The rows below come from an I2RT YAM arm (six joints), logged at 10 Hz.
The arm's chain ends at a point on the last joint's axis. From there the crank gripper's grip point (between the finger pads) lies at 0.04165 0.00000 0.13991 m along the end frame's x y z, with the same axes.
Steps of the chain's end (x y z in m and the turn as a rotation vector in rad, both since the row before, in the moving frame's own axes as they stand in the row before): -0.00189 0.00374 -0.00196 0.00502 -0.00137 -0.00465; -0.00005 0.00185 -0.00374 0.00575 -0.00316 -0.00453; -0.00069 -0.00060 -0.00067 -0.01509 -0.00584 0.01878; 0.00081 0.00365 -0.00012 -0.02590 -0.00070 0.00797; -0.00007 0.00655 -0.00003 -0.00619 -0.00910 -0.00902; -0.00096 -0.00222 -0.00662 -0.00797 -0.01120 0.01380; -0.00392 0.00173 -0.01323 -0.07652 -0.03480 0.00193; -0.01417 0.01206 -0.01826 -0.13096 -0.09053 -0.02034; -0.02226 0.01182 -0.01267 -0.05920 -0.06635 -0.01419
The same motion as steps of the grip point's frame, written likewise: -0.00208 0.00284 -0.00191 0.00502 -0.00137 -0.00465; -0.00049 0.00086 -0.00361 0.00575 -0.00316 -0.00453; -0.00153 0.00229 -0.00045 -0.01509 -0.00584 0.01878; 0.00070 0.00761 -0.00014 -0.02590 -0.00070 0.00797; -0.00134 0.00705 0.00034 -0.00619 -0.00910 -0.00902; -0.00254 -0.00054 -0.00617 -0.00797 -0.01120 0.01380; -0.00882 0.01255 -0.01228 -0.07652 -0.03480 0.00193; -0.02677 0.02984 -0.01622 -0.13096 -0.09053 -0.02034; -0.03157 0.01965 -0.01045 -0.05920 -0.06635 -0.01419
